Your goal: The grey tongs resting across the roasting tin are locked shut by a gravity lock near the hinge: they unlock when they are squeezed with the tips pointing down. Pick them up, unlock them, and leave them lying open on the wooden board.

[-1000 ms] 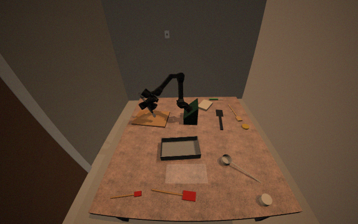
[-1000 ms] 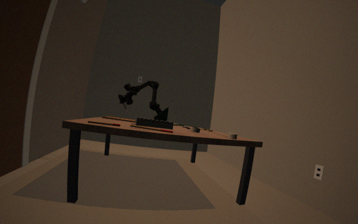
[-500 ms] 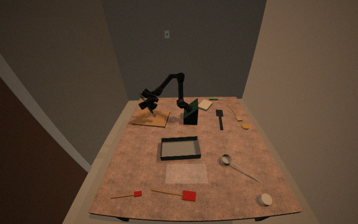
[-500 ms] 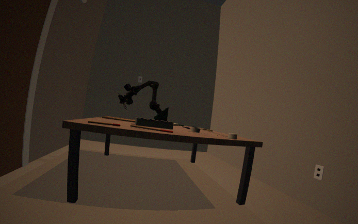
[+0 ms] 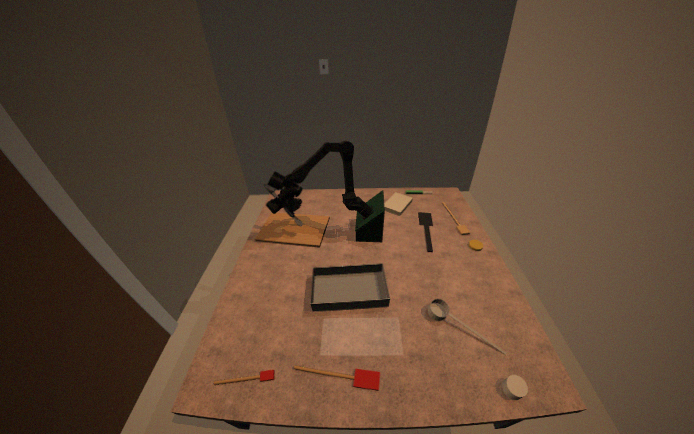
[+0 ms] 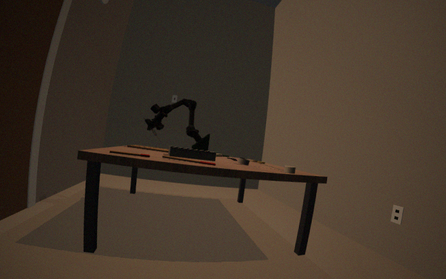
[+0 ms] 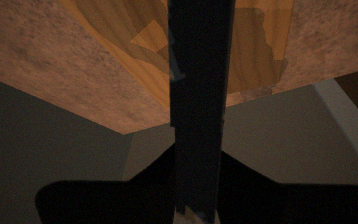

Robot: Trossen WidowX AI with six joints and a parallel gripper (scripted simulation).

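Right now the wooden board is 16 cm below my gripper tip and 5 cm to the left of it. Round my gripper tip: roasting tin: 41 cm ahead, 35 cm to the left, 13 cm below; then pale block: 66 cm to the left, 20 cm behind, 15 cm below; then black spatula: 78 cm to the left, 16 cm below, 3 cm ahead.
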